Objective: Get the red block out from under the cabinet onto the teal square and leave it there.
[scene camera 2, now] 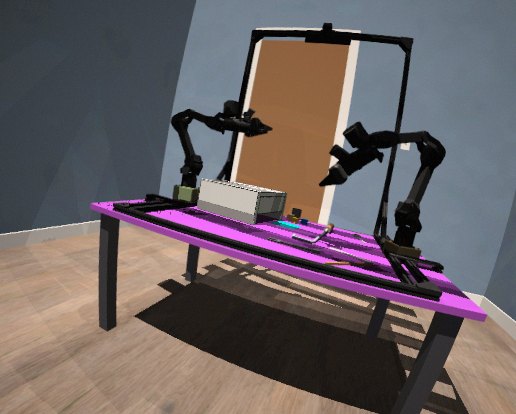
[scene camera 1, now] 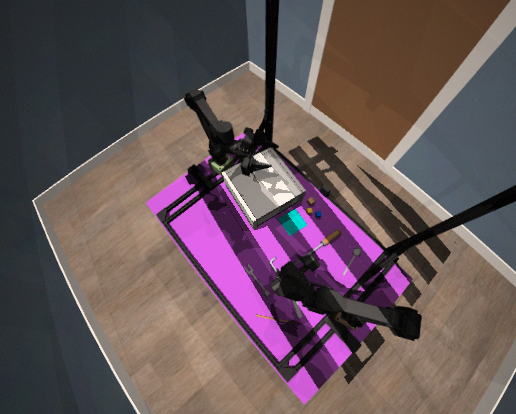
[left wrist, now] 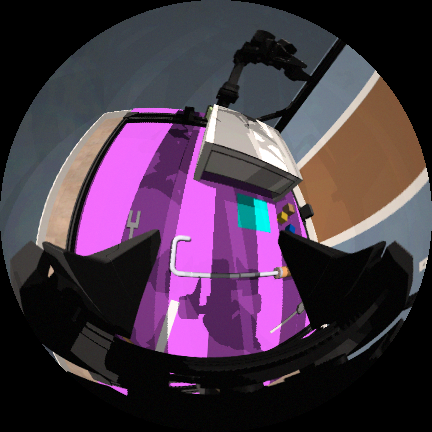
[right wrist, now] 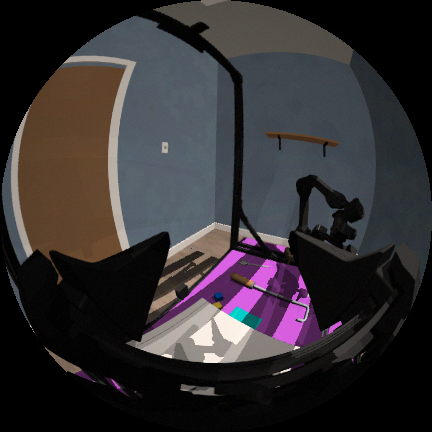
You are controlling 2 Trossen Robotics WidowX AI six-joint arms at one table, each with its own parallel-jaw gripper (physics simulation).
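Frame: origin at the left arm's base, x right, y back, z down, level; millimetres.
Seen in the pictures: left gripper, fingertip midpoint: [scene camera 2: 322,182] [scene camera 1: 286,261] [left wrist: 220,236]; right gripper, fingertip midpoint: [scene camera 2: 269,130] [scene camera 1: 275,156] [left wrist: 311,74] [right wrist: 231,237]; left arm's base at its link origin: [scene camera 2: 403,244] [scene camera 1: 349,314]; right arm's base at its link origin: [scene camera 2: 187,186] [scene camera 1: 220,159].
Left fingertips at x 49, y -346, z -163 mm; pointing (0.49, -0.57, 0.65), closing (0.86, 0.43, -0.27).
Pixels of each thing's top centre, then the offset from my left fingertips to it. "pt": a spot on its surface instead.
- white-grey cabinet at its top centre: [right wrist: 202,370] [left wrist: 254,131] [scene camera 2: 246,185] [scene camera 1: 262,181] dx +307, dy -265, dz +79 mm
- teal square at a spot on its surface: [left wrist: 253,213] [right wrist: 241,322] [scene camera 2: 287,224] [scene camera 1: 292,222] pt dx +232, dy -54, dz +214 mm
- blue block at its top centre: [left wrist: 292,228] [scene camera 1: 318,213] dx +328, dy +44, dz +189 mm
- yellow block at its top centre: [left wrist: 284,215] [scene camera 1: 309,210] dx +323, dy -4, dz +189 mm
- tan block at its top centre: [left wrist: 291,207] [scene camera 1: 311,200] dx +378, dy -17, dz +184 mm
- spoon at a spot on its surface: [left wrist: 300,308] [scene camera 1: 357,252] pt dx +238, dy +296, dz +212 mm
- forked tool at its top centre: [left wrist: 128,245] [scene camera 2: 293,243] [scene camera 1: 257,280] dx -103, dy -80, dz +206 mm
The red block does not show in any view. The white-grey cabinet [scene camera 1: 245,195] [scene camera 2: 227,200] [left wrist: 240,132] [right wrist: 225,335] sits on the table with its shaded, framed end facing the teal square [scene camera 1: 295,222] [scene camera 2: 288,224] [left wrist: 253,213] [right wrist: 245,317], which lies flat and bare just outside it. My left gripper [scene camera 1: 294,271] [scene camera 2: 322,183] [left wrist: 220,236] is open and empty, tilted down above the table beyond the teal square, near the hooked tool. My right gripper [scene camera 1: 260,167] [scene camera 2: 270,129] [right wrist: 231,237] is open and empty, high above the cabinet.
A blue block [scene camera 1: 318,214] [left wrist: 291,228], a yellow block [scene camera 1: 310,210] [left wrist: 283,217] and a tan block [scene camera 1: 311,201] [left wrist: 288,209] lie beside the teal square. A hooked tool [scene camera 1: 332,237] [left wrist: 190,274], a spoon [scene camera 1: 356,252] [left wrist: 300,308] and a forked tool [left wrist: 133,220] lie beyond it.
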